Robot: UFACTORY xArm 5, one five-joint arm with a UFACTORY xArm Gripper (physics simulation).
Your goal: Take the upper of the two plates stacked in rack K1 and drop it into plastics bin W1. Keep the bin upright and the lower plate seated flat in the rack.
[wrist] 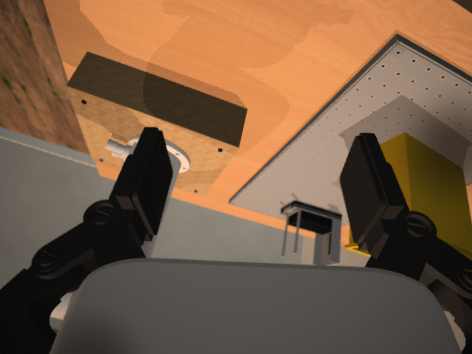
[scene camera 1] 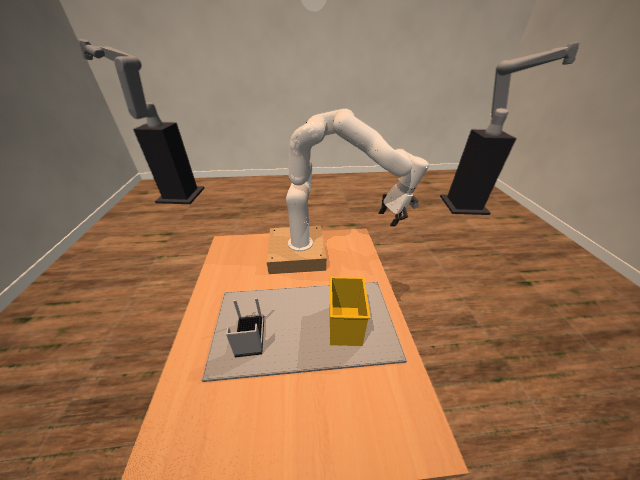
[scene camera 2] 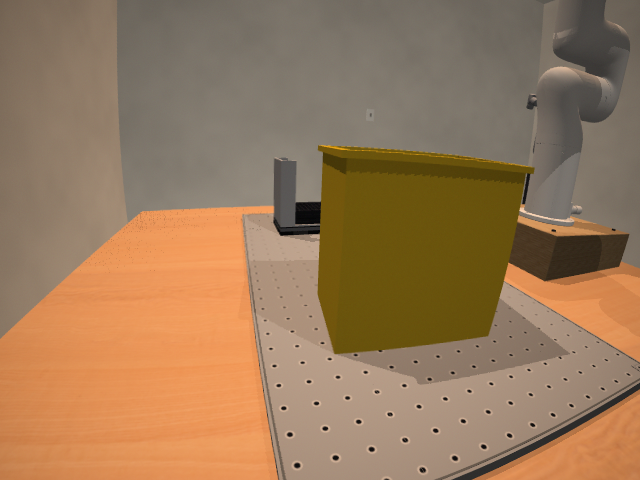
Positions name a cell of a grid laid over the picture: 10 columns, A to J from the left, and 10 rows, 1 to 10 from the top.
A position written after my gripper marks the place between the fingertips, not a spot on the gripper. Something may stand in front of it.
my gripper: wrist F5; scene camera 1 G5; not seen in scene camera 2 (out of frame)
